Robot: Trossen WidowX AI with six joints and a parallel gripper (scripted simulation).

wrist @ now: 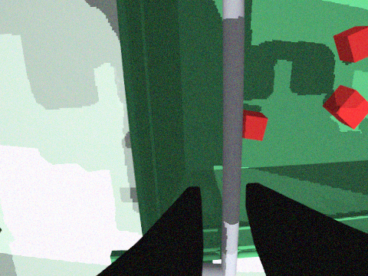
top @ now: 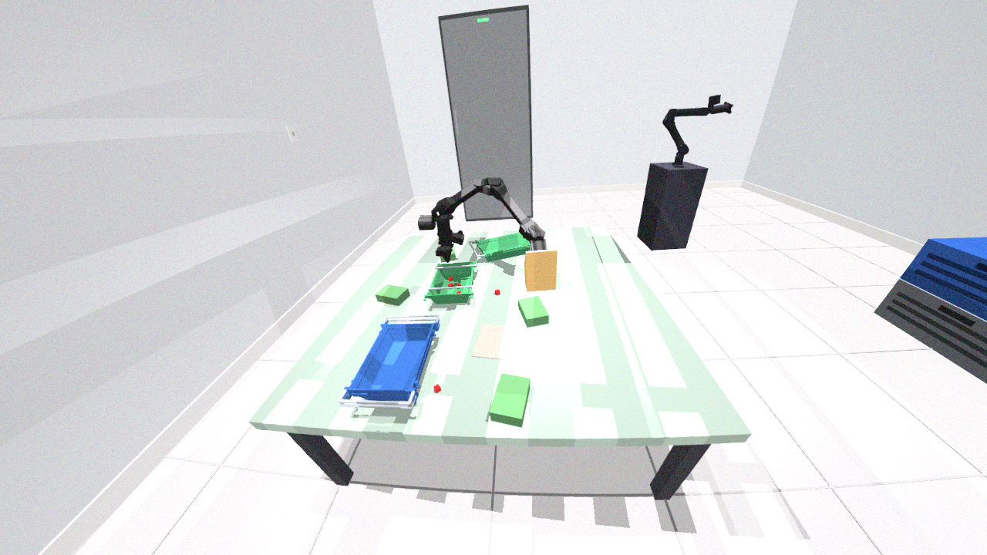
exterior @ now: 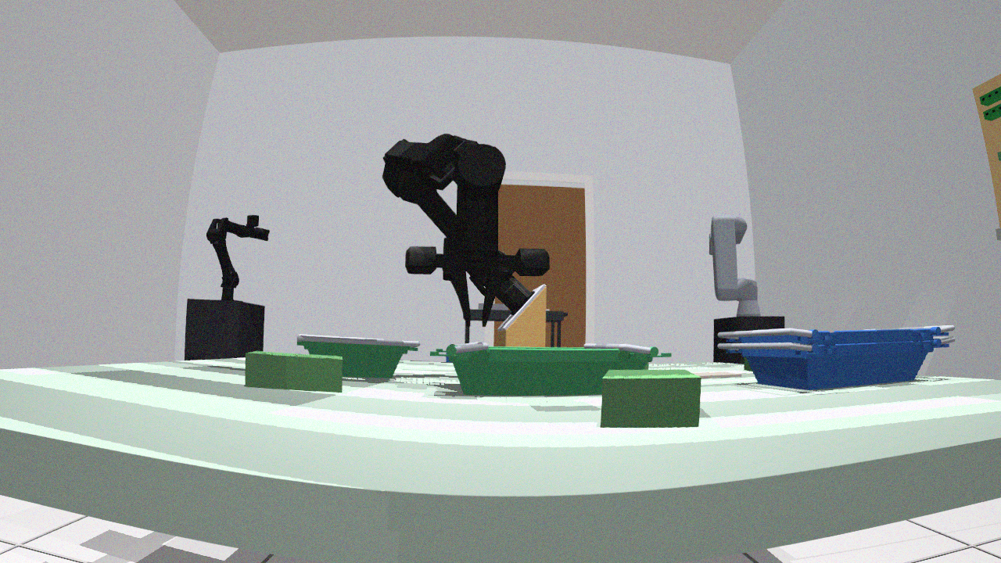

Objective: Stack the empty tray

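The green tray is 250 mm behind my gripper tip, 230 mm to the right of it and 40 mm below it. Also, from my gripper tip: beige card (210 mm behind, 430 mm to the left, 80 mm below).
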